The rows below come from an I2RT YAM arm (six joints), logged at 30 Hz.
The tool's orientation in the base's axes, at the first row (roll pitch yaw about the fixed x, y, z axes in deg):
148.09 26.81 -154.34
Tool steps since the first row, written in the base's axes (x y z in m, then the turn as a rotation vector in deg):
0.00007 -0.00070 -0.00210 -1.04 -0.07 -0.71
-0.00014 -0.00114 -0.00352 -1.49 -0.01 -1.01
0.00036 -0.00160 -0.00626 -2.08 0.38 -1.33
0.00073 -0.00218 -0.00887 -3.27 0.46 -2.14
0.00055 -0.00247 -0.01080 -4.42 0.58 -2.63
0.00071 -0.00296 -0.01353 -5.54 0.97 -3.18
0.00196 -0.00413 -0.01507 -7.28 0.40 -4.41
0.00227 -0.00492 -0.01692 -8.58 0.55 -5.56
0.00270 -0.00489 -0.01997 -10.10 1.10 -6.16
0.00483 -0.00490 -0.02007 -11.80 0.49 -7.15
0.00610 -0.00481 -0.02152 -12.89 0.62 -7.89
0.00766 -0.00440 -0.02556 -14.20 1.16 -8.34
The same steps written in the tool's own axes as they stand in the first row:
0.00116 -0.00149 0.00115 1.18 0.22 0.37
0.00214 -0.00233 0.00192 1.66 0.38 0.59
0.00315 -0.00422 0.00376 2.13 0.84 1.01
0.00426 -0.00605 0.00540 3.42 1.20 1.54
0.00538 -0.00705 0.00666 4.52 1.72 1.85
0.00668 -0.00876 0.00843 5.52 2.37 2.39
0.00682 -0.01098 0.00899 7.69 2.42 2.75
0.00771 -0.01256 0.00992 9.20 2.74 3.57
0.00872 -0.01423 0.01230 10.48 3.71 4.20
0.00706 -0.01553 0.01262 12.53 3.82 4.36
0.00666 -0.01689 0.01392 13.69 4.20 4.88
0.00707 -0.01943 0.01743 14.74 5.10 5.41

